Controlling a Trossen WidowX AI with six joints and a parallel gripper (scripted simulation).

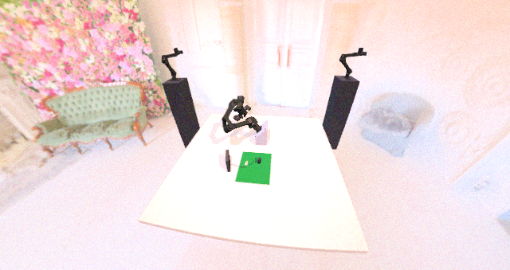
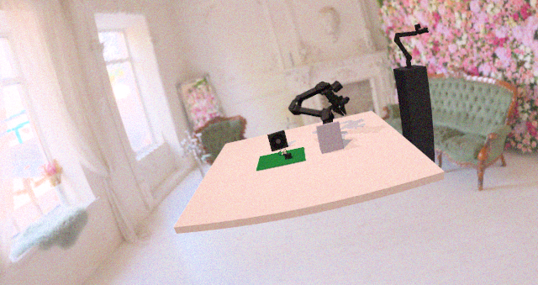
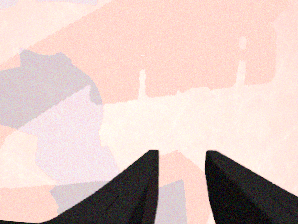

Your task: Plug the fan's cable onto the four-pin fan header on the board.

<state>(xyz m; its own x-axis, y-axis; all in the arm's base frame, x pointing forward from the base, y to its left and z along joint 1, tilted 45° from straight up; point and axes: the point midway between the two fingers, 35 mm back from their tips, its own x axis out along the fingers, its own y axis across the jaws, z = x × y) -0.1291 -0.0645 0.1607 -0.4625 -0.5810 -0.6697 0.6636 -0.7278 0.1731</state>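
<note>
Now: gripper tip 43 cm short of the dark fan plug, 17 cm to the right of it and 12 cm above it. Round my gripper tip: green board 48 cm ahead, 14 cm to the left, 16 cm below; black fan 48 cm ahead, 5 cm to the right, 8 cm below.
</note>
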